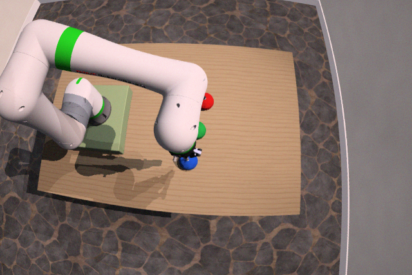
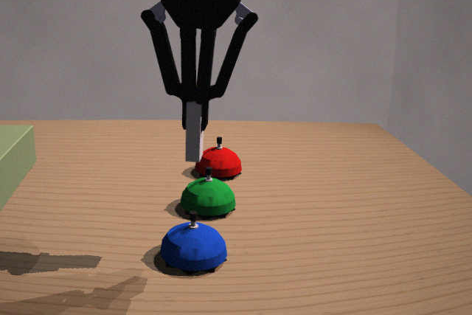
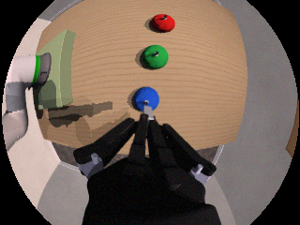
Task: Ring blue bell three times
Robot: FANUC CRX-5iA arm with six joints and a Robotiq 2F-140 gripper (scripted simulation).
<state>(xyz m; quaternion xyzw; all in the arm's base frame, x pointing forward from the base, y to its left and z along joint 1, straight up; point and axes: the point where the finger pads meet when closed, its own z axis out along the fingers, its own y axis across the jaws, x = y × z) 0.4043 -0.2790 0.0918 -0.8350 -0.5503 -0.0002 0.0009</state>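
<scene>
The blue bell is 130 mm below my hand. Also, from my hand: red bell: 120 mm ahead, 270 mm to the left, 130 mm below; then green bell: 60 mm ahead, 130 mm to the left, 130 mm below.
</scene>
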